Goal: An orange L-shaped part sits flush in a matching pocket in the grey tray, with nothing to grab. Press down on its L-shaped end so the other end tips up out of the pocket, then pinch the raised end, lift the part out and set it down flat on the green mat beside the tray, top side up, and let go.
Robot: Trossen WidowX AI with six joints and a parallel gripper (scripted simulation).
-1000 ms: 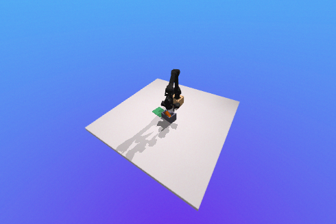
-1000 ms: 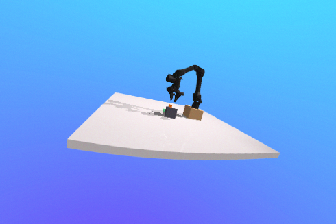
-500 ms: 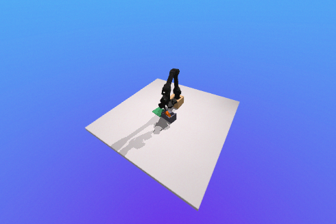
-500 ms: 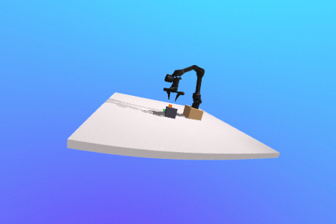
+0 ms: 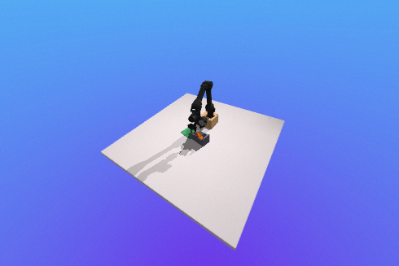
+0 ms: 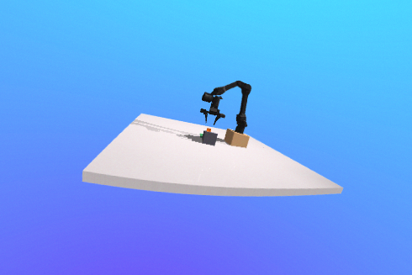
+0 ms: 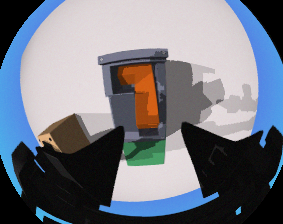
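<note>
The orange L-shaped part is 90 mm below my gripper tip, 30 mm to the left of it and 20 mm behind it. Round my gripper tip: green mat 150 mm to the right, 140 mm below, 20 mm behind.
</note>
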